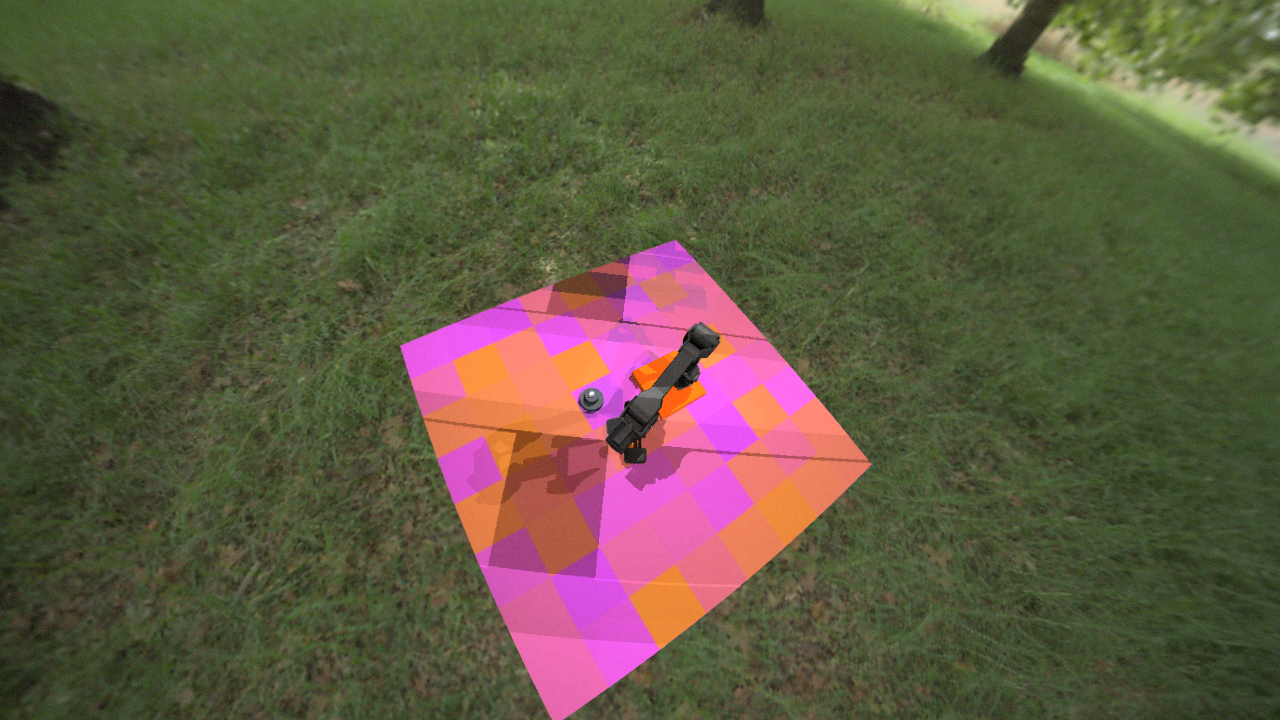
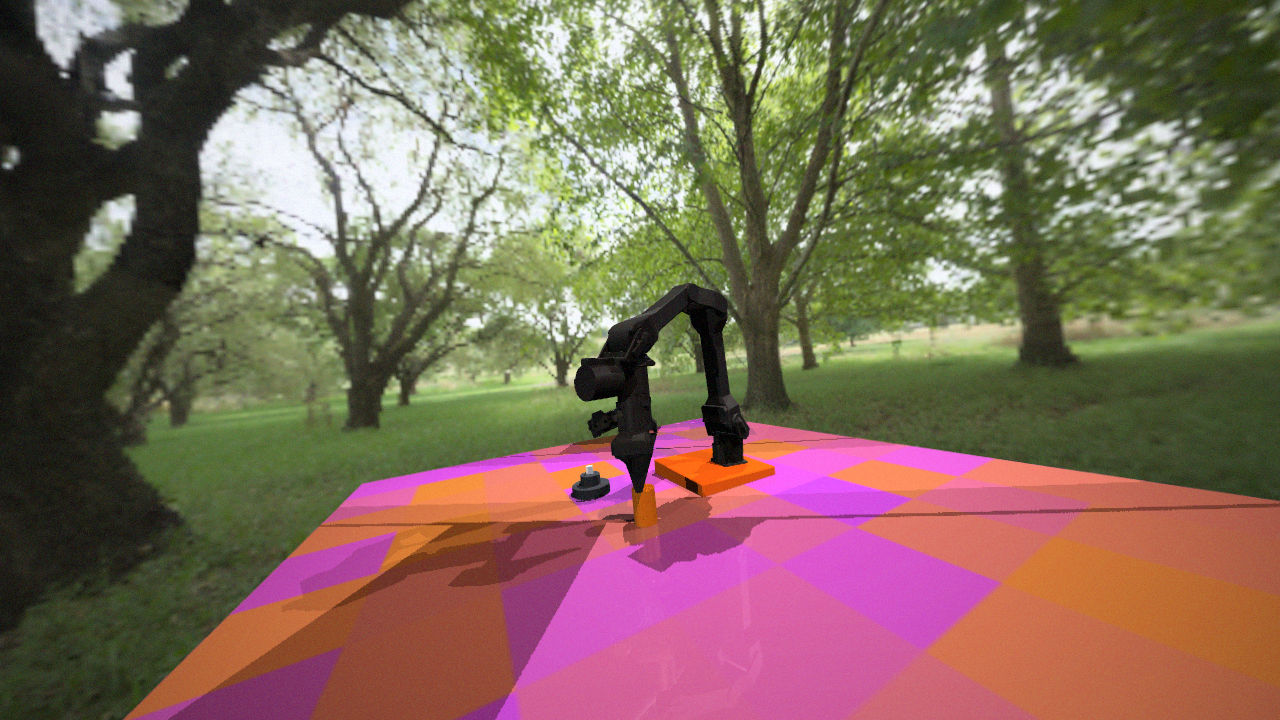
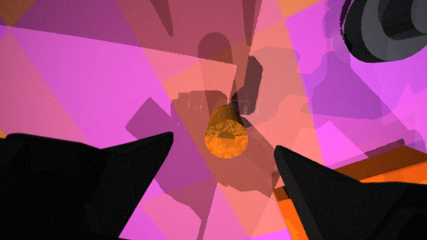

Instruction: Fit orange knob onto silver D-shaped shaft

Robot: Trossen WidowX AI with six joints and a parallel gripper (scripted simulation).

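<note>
Now: the orange knob 30 mm below my gripper tip. From my gripper tip the other things lie so: round pedestal 200 mm to the right, 50 mm ahead, 40 mm below.
</note>
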